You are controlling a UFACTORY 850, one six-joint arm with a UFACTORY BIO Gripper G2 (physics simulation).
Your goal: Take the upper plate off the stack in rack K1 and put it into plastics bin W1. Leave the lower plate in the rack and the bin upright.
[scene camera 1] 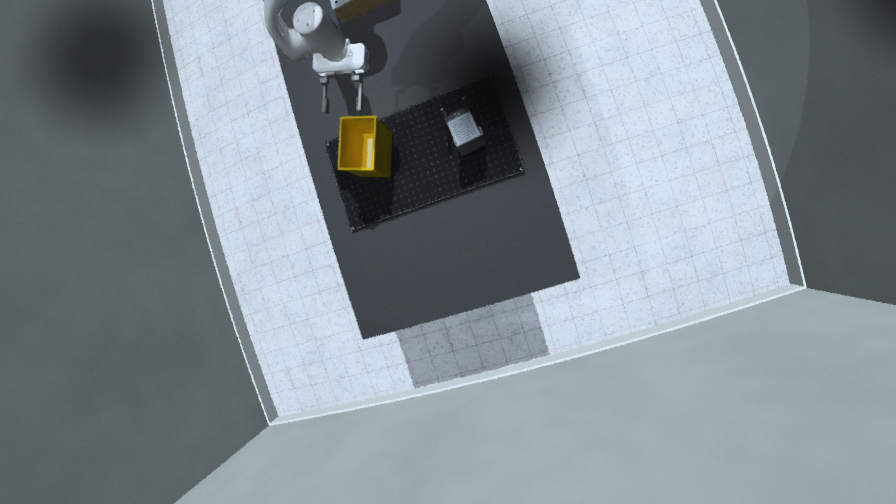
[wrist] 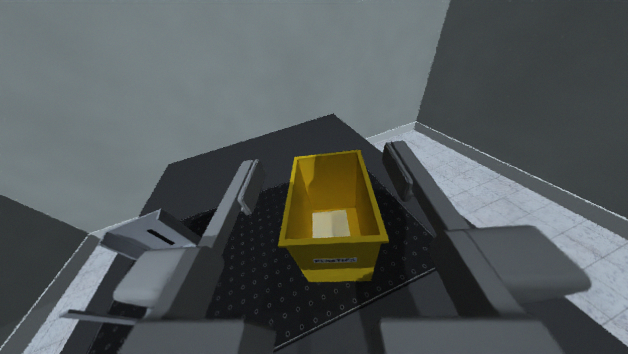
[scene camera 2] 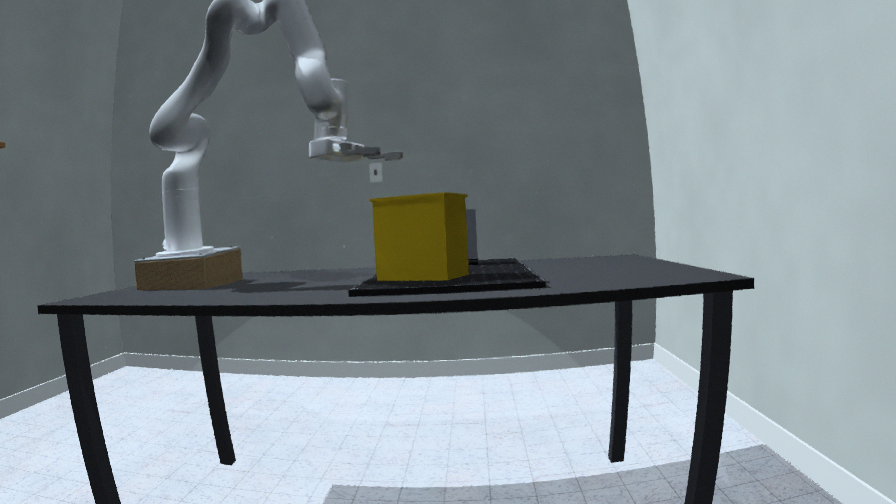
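Observation:
The yellow bin W1 (scene camera 1: 383, 153) (scene camera 2: 410, 238) (wrist: 332, 254), labelled PLASTICS, stands upright. A pale plate (scene camera 1: 369, 152) (wrist: 330, 224) lies low inside it, apparently flat. Rack K1 (scene camera 1: 471, 146) (scene camera 2: 471, 235) (wrist: 145, 240) is a grey holder, largely hidden behind the bin in scene camera 2. A light plate (scene camera 1: 464, 127) with a grid of wells sits in the rack; in the wrist view it is hidden behind the gripper's left finger. My gripper (scene camera 1: 342, 110) (scene camera 2: 389, 153) (wrist: 325, 179) is open and empty, above the bin's rim level and back from it on the arm's side.
The bin and rack stand apart on a black perforated board (scene camera 1: 419, 169) (scene camera 2: 510, 273) (wrist: 260, 280). The board lies on a dark table (scene camera 1: 463, 250) (scene camera 2: 639, 272) (wrist: 280, 150). The arm's wooden base block (scene camera 1: 363, 9) (scene camera 2: 187, 272) stands at the table's other end.

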